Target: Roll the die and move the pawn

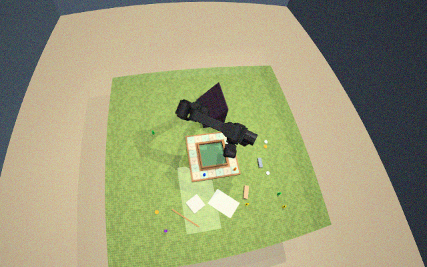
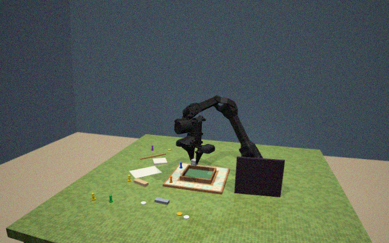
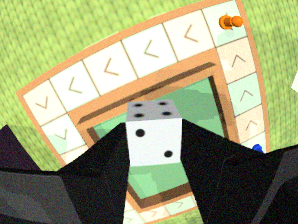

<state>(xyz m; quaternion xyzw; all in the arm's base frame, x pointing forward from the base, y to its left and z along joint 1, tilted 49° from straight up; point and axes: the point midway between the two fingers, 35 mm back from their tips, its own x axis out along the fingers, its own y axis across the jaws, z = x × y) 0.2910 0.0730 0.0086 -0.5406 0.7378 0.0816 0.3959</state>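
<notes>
The orange pawn is 110 mm ahead of my gripper tip, 10 mm to the left of it and 90 mm below it. The rest, counted from my gripper tip: white die: right at my gripper tip; blue pawn: 90 mm ahead, 170 mm to the right, 90 mm below; green tray: 20 mm behind, 80 mm to the right, 110 mm below.
</notes>
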